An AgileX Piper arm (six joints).
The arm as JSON. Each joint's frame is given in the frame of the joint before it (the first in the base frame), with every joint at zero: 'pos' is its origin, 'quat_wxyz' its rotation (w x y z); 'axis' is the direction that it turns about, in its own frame. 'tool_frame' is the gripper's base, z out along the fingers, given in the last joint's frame.
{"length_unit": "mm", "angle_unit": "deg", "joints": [
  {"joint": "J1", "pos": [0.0, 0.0, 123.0], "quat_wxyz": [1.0, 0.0, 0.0, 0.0], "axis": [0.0, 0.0, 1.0]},
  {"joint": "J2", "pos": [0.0, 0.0, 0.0], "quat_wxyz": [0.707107, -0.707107, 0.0, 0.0], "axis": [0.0, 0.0, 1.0]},
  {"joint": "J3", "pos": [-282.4, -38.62, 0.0], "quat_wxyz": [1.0, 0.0, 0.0, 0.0], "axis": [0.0, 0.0, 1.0]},
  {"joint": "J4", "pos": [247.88, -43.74, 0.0], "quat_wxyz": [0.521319, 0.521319, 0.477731, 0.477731], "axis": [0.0, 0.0, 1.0]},
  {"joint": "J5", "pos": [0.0, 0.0, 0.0], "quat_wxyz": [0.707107, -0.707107, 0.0, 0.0], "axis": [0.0, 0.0, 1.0]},
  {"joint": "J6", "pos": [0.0, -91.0, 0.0], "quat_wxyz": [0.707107, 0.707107, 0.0, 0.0], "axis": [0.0, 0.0, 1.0]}
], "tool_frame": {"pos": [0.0, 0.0, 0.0], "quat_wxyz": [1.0, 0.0, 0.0, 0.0]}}
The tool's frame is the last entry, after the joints.
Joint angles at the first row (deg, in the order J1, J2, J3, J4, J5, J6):
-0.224 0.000 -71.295 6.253 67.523 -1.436
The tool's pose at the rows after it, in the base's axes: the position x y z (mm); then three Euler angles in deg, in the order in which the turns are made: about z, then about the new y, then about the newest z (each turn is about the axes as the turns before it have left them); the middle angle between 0 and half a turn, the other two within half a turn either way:
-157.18, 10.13, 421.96, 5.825, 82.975, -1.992
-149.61, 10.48, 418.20, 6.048, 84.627, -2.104
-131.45, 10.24, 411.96, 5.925, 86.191, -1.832
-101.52, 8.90, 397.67, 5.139, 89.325, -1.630
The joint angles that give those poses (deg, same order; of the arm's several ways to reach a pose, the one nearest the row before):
-0.224 0.000 -71.915 6.391 69.963 -3.447
-0.223 -0.001 -70.227 6.648 69.944 -3.804
-0.224 0.000 -66.053 6.650 67.357 -3.992
-0.223 0.001 -58.983 5.998 63.426 -4.258

